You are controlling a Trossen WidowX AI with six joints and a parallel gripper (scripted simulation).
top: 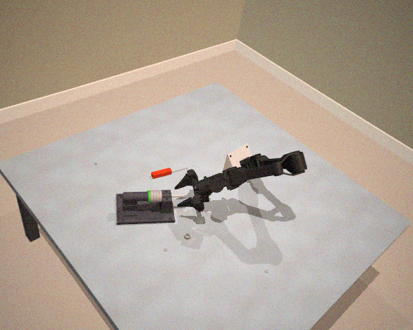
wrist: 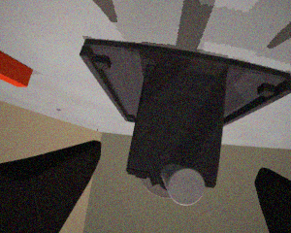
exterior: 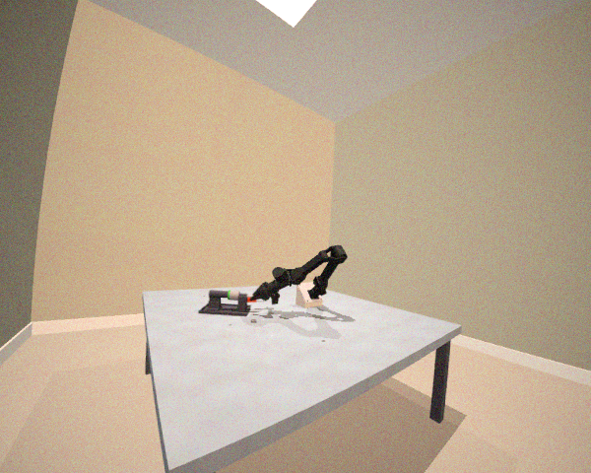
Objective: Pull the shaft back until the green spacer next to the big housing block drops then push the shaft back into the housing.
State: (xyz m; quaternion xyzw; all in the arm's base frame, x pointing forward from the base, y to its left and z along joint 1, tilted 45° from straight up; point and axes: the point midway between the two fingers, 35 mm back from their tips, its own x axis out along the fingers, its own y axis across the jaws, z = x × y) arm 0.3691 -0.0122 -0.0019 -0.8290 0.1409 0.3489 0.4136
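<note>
Right now my gripper tip is 6 cm short of the thin grey shaft, 4 cm to the left of it and 1 cm below it. From my gripper tip the other things lie so: green spacer 9 cm ahead, 6 cm to the right, 1 cm above.
</note>
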